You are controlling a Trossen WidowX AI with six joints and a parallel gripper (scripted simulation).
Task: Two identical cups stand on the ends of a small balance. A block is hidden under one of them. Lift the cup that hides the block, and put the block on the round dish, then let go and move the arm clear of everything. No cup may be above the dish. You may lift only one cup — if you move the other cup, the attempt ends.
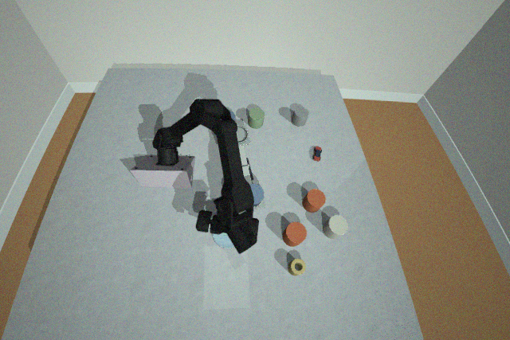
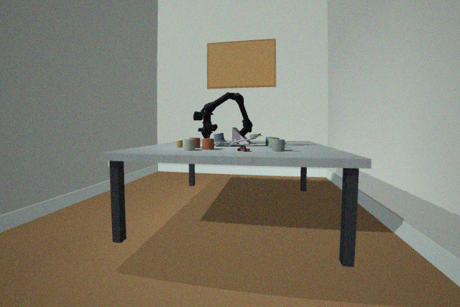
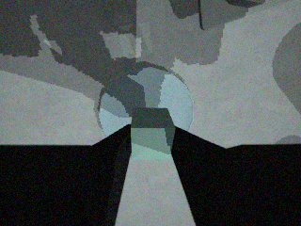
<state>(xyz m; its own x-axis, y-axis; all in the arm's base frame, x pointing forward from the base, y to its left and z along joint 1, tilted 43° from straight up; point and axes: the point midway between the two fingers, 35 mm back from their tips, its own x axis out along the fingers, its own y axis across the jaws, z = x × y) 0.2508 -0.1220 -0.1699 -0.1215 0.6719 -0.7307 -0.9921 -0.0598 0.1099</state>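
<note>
My gripper tip is 3 cm above the round pale blue dish. The rest, counted from my gripper tip: cream cylinder (40 cm ahead, 6 cm to the left, 1 cm above); cup (11 cm to the left, 8 cm ahead, 3 cm above); small red toy car (38 cm to the left, 34 cm ahead, 2 cm below).
</note>
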